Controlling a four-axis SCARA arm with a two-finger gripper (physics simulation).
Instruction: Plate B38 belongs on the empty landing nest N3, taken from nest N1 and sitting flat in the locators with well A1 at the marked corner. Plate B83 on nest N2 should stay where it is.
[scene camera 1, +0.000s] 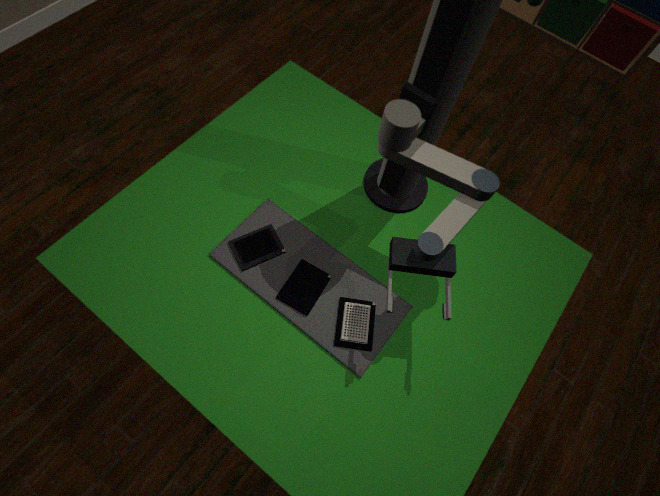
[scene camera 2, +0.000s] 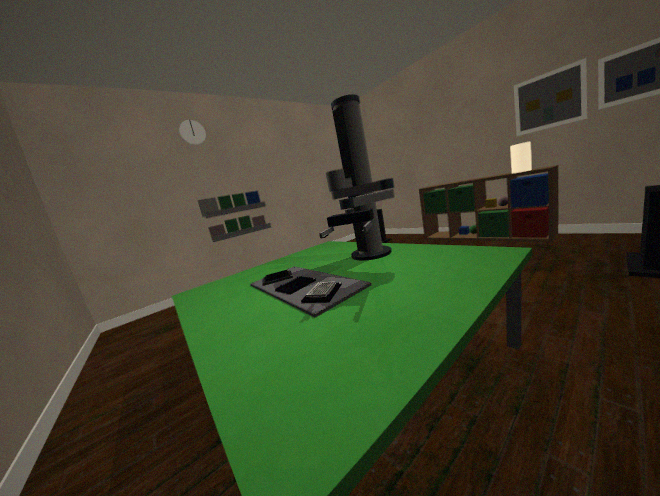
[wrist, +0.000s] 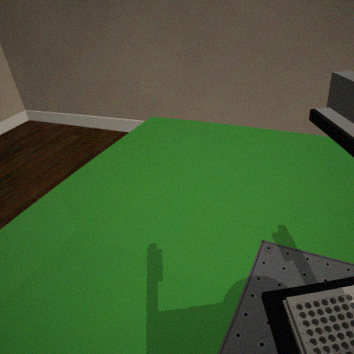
Labels:
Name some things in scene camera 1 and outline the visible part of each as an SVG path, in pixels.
The gripper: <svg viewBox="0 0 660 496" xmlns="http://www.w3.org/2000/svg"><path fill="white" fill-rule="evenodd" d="M392 237L388 263L386 313L393 313L394 297L391 297L393 270L445 277L446 304L442 304L443 319L450 320L452 318L451 278L456 274L455 245L449 244L435 260L426 262L419 259L414 252L414 245L417 240Z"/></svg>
A pale perforated plate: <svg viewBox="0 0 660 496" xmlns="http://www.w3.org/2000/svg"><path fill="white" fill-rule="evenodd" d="M345 302L340 340L367 344L371 306Z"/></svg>

